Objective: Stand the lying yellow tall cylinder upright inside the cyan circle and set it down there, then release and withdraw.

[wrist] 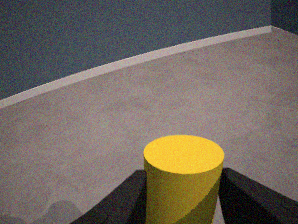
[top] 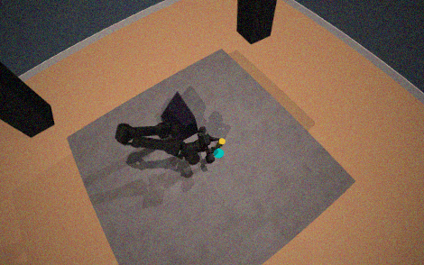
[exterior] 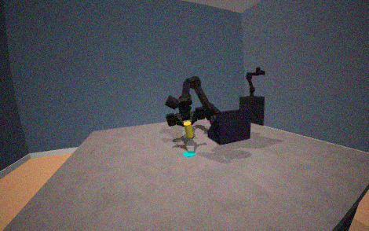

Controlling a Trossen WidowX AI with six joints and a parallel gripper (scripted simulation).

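Now: the cyan circle 150 mm below my gripper tip and 20 mm to the right of it. The rest, counted from my gripper tip: yellow tall cylinder 20 mm below.
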